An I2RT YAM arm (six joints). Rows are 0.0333 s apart.
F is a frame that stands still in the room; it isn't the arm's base.
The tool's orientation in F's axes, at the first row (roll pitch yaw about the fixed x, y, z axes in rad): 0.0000, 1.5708, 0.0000
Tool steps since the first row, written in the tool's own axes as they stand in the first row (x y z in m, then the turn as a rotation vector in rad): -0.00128, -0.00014, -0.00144, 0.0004, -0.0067, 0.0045; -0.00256, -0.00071, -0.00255, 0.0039, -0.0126, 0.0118; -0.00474, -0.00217, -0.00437, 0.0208, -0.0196, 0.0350; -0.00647, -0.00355, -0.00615, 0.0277, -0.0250, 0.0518; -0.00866, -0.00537, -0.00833, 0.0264, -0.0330, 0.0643
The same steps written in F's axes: -0.00144, -0.00014, 0.00128, 0.0045, -0.0067, -0.0004; -0.00255, -0.00071, 0.00256, 0.0118, -0.0126, -0.0039; -0.00437, -0.00217, 0.00474, 0.0350, -0.0196, -0.0208; -0.00615, -0.00355, 0.00647, 0.0518, -0.0250, -0.0277; -0.00833, -0.00537, 0.00866, 0.0643, -0.0330, -0.0264
